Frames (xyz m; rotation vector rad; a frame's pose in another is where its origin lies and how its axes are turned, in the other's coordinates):
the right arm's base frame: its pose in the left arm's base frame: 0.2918 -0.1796 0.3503 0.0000 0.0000 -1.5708
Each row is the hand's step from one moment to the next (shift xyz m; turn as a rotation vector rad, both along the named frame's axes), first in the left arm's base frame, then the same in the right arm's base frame.
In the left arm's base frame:
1: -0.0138 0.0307 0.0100 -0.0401 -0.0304 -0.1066
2: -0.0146 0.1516 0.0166 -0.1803 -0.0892 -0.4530
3: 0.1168 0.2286 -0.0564 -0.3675 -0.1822 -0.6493
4: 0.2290 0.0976 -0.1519 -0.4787 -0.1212 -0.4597
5: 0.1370 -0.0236 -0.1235 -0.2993 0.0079 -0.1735
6: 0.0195 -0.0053 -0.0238 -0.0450 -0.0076 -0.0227
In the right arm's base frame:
1: -0.0307 -0.0138 0.0100 0.0304 -0.0401 -0.1066
2: -0.1516 -0.0146 0.0166 0.0892 -0.1803 -0.4530
3: -0.2286 0.1168 -0.0564 0.1822 -0.3675 -0.6493
4: -0.0976 0.2290 -0.1519 0.1212 -0.4787 -0.4597
5: 0.0236 0.1370 -0.1235 -0.0079 -0.2993 -0.1735
6: 0.0053 0.0195 -0.0238 0.0076 -0.0450 -0.0227

